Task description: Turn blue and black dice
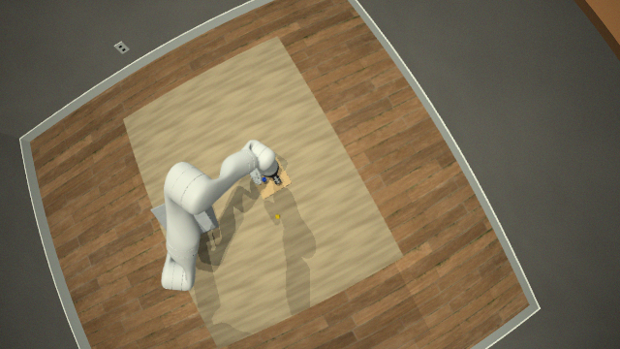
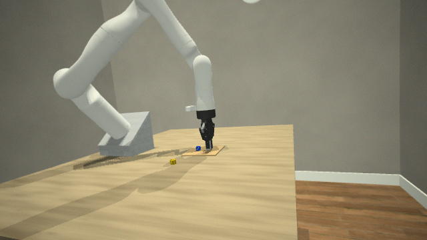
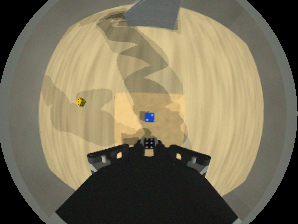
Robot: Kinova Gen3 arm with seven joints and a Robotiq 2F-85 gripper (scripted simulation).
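Right now the black die is 10 mm below my hand. The rest, counted from my hand: tan mat: 20 mm below, 20 mm behind; yellow die: 170 mm to the right, 60 mm behind, 20 mm below; blue die: 50 mm behind, 10 mm to the right, 10 mm below.
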